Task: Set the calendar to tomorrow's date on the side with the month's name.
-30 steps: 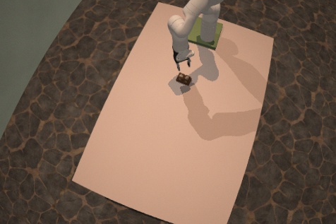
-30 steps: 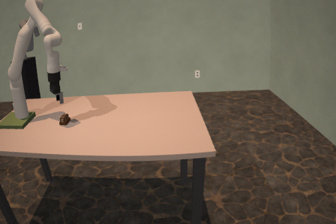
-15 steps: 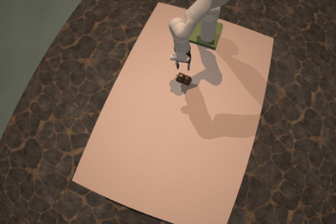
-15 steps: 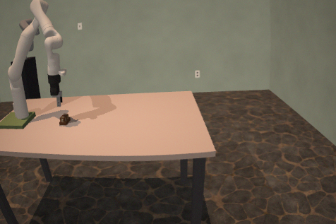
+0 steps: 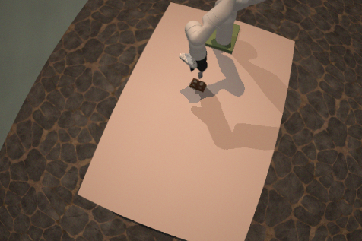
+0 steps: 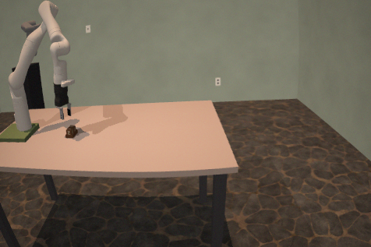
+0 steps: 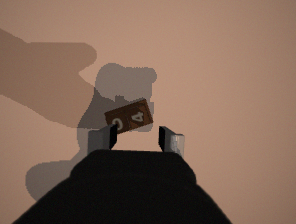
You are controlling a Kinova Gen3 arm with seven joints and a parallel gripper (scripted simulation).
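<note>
Right now my hand is 4 cm to the right of the brown cube and 10 cm above it. Round my hand: brown tray (2 cm to the left, 11 cm below).
</note>
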